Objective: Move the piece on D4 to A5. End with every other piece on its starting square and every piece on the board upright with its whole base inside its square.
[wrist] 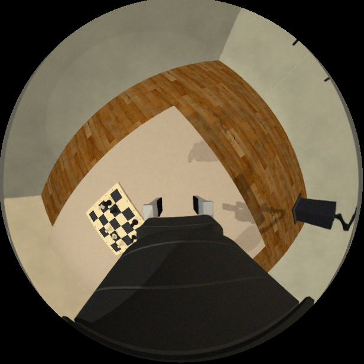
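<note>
The chessboard [120, 186] lies on the table at the left of the wrist view, small and far off, its lower right part hidden behind the gripper body. Black pieces [107, 203] [113, 209] and a light piece close by stand near its upper left part. A black piece [134, 222] stands near its right edge, another low at the right by the gripper body. Light pieces [114, 236] stand towards its lower edge. Square labels are too small to read, so I cannot tell which piece is on D4. My gripper [177, 203] is open and empty, high above the table, right of the board.
The pale table [165, 145] reaches to corners at the top and lower right, with a wooden floor [230, 120] beyond. A black box-shaped device [316, 212] with a bent arm is at the right. Shadows fall on the table and floor. Plain walls stand behind.
</note>
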